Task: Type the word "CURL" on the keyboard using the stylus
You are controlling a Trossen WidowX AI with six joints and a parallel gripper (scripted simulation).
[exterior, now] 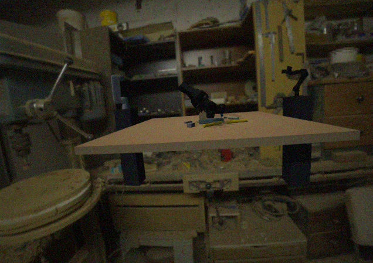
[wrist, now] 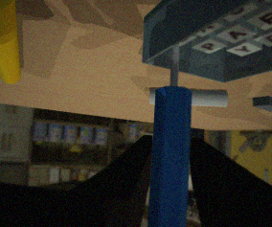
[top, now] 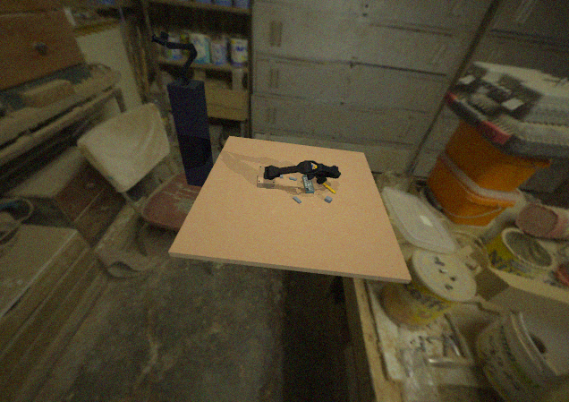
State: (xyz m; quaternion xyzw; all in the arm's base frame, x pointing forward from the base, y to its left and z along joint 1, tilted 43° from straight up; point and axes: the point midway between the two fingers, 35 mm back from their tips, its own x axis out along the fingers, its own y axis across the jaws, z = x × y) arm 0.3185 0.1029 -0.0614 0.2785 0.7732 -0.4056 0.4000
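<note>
Right now the yellow cylinder is 10 cm to the left of my gripper tip, 7 cm ahead of it and 6 cm below it. The rest, counted from my gripper tip: blue stylus 1 cm below; grey stylus tip 5 cm below.
</note>
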